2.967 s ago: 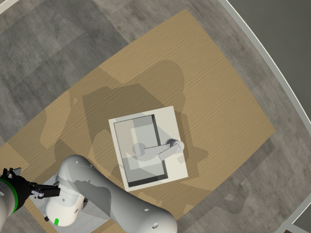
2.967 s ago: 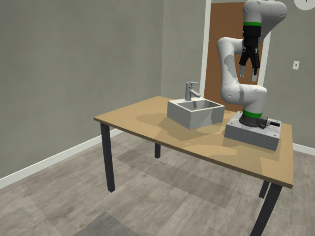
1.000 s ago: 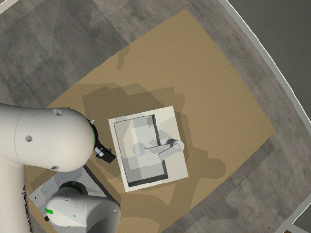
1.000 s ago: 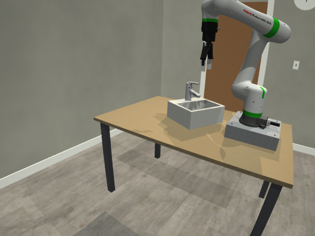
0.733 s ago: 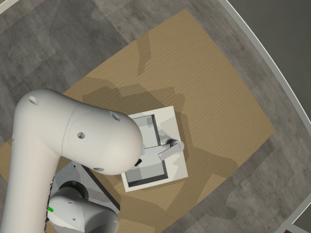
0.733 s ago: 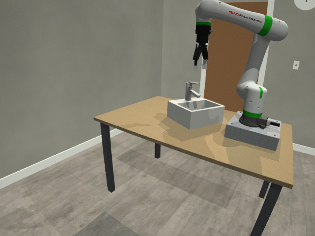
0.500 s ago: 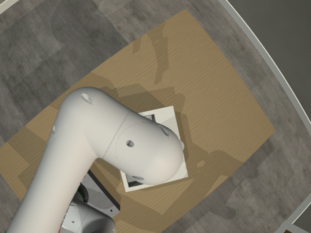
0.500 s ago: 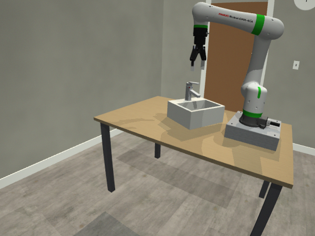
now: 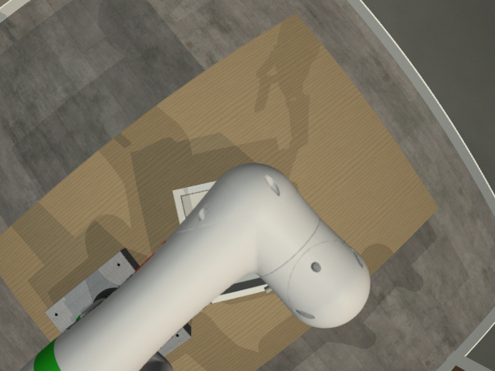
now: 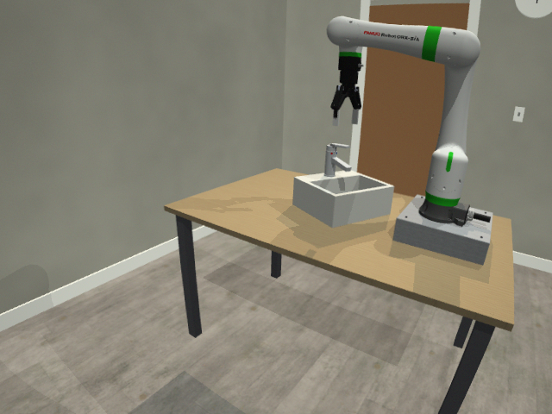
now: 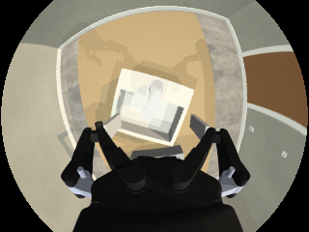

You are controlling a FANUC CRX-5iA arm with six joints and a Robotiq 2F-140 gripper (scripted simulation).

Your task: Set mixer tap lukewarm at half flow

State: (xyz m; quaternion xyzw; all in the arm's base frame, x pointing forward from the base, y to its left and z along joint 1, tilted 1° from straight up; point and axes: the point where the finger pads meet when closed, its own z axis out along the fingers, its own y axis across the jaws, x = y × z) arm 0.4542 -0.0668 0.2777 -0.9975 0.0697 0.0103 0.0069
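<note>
Right now the lever is 10 cm below my hand and 2 cm ahead of it. The rest, counted from my hand: white basin (34 cm below, 4 cm to the left, 4 cm behind); mixer tap (15 cm below, 4 cm ahead).
</note>
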